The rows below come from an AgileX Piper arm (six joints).
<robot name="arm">
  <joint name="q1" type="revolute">
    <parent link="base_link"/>
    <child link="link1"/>
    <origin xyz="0 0 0.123" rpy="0 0 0"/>
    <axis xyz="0 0 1"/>
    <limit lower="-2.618" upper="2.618"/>
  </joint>
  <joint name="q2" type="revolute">
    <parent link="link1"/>
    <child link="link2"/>
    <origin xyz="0 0 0" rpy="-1.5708 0 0"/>
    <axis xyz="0 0 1"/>
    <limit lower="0" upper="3.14"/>
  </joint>
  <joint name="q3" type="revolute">
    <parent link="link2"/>
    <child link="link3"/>
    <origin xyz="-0.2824 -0.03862 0" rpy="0 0 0"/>
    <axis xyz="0 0 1"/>
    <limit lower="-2.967" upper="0"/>
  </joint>
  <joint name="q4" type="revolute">
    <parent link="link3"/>
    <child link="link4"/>
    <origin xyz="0.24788 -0.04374 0" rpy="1.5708 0 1.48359"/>
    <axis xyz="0 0 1"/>
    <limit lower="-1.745" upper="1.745"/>
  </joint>
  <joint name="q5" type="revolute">
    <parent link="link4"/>
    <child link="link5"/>
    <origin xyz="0 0 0" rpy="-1.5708 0 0"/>
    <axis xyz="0 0 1"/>
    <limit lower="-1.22" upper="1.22"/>
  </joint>
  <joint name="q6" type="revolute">
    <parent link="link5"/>
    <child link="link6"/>
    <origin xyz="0 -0.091 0" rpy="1.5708 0 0"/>
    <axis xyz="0 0 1"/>
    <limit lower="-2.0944" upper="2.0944"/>
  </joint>
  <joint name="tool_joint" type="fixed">
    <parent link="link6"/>
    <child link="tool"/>
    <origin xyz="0 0 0" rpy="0 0 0"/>
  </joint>
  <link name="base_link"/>
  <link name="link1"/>
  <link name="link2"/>
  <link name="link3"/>
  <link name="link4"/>
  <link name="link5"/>
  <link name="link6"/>
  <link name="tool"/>
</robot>
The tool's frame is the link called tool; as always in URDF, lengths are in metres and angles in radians.
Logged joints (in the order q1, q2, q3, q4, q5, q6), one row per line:
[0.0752, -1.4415, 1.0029, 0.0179, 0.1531, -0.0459]
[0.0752, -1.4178, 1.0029, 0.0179, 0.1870, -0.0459]
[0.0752, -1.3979, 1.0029, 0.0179, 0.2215, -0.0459]
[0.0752, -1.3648, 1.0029, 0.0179, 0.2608, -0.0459]
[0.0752, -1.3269, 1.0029, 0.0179, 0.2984, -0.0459]
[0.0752, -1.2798, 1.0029, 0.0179, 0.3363, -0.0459]
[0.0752, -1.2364, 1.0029, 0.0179, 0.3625, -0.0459]
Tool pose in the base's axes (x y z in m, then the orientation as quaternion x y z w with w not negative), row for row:
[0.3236, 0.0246, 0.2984, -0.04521, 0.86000, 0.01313, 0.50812]
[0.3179, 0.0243, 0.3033, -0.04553, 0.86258, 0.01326, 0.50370]
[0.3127, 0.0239, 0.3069, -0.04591, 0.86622, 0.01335, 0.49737]
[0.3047, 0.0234, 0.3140, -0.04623, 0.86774, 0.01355, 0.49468]
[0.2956, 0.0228, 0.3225, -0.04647, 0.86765, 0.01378, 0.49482]
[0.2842, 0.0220, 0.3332, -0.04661, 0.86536, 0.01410, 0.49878]
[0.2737, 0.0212, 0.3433, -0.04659, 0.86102, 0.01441, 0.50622]
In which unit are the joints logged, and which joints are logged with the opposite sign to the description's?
The joints are logged in radians. Opposite sign: q2, q3.
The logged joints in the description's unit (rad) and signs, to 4 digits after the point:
[0.0752, 1.4415, -1.0029, 0.0179, 0.1531, -0.0459]
[0.0752, 1.4178, -1.0029, 0.0179, 0.1870, -0.0459]
[0.0752, 1.3979, -1.0029, 0.0179, 0.2215, -0.0459]
[0.0752, 1.3648, -1.0029, 0.0179, 0.2608, -0.0459]
[0.0752, 1.3269, -1.0029, 0.0179, 0.2984, -0.0459]
[0.0752, 1.2798, -1.0029, 0.0179, 0.3363, -0.0459]
[0.0752, 1.2364, -1.0029, 0.0179, 0.3625, -0.0459]

